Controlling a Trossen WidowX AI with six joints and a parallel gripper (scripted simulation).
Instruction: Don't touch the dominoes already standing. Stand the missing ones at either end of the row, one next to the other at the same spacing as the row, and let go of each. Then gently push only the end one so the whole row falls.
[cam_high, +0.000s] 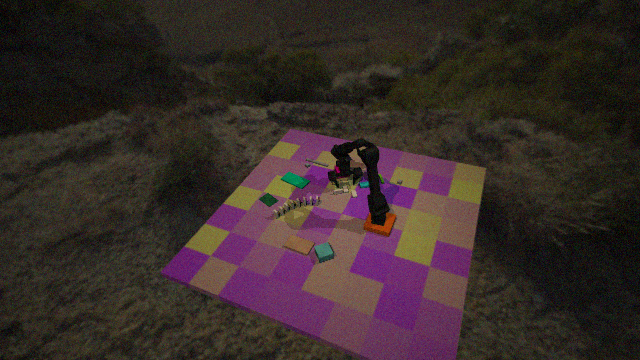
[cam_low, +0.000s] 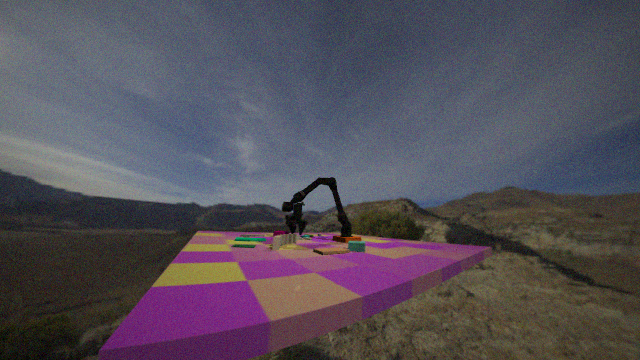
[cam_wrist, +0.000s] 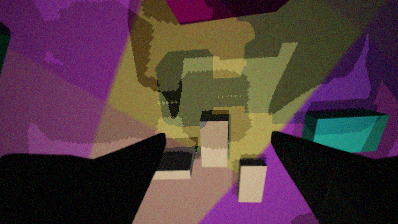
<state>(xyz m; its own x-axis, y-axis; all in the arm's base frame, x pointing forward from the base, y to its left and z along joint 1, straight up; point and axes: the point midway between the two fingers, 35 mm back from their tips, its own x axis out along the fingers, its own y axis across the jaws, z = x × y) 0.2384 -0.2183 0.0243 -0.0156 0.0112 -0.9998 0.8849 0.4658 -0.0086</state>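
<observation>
Right now my gripper tip is 5 cm short of the magenta block and 12 cm to the left of it. Round my gripper tip: dark green tile 39 cm ahead, 21 cm to the left, 2 cm below; then bright green plate 30 cm ahead, 2 cm to the left, 2 cm below; then orange slab 10 cm ahead, 46 cm to the left, 1 cm below.
</observation>
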